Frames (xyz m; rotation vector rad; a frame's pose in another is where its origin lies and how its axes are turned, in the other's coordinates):
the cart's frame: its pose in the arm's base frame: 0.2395 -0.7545 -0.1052 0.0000 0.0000 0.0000
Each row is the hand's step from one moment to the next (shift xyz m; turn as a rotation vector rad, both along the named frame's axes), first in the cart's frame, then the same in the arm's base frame.
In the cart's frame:
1: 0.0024 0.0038 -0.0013 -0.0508 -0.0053 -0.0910
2: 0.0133 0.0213 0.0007 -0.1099 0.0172 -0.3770
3: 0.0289 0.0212 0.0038 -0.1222 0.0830 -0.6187
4: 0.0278 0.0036 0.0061 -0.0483 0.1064 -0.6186
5: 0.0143 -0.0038 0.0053 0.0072 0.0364 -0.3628
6: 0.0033 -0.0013 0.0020 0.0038 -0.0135 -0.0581
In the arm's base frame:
1: 0.0024 0.0038 -0.0013 -0.0508 -0.0053 -0.0910
2: 0.0133 0.0213 0.0007 -0.1099 0.0172 -0.3770
3: 0.0289 0.0212 0.0038 -0.1222 0.0830 -0.6187
4: 0.0278 0.0036 0.0061 -0.0483 0.1064 -0.6186
5: 0.0143 -0.0038 0.0053 0.0072 0.0364 -0.3628
6: 0.0033 -0.0013 0.0020 0.0038 -0.0135 -0.0581

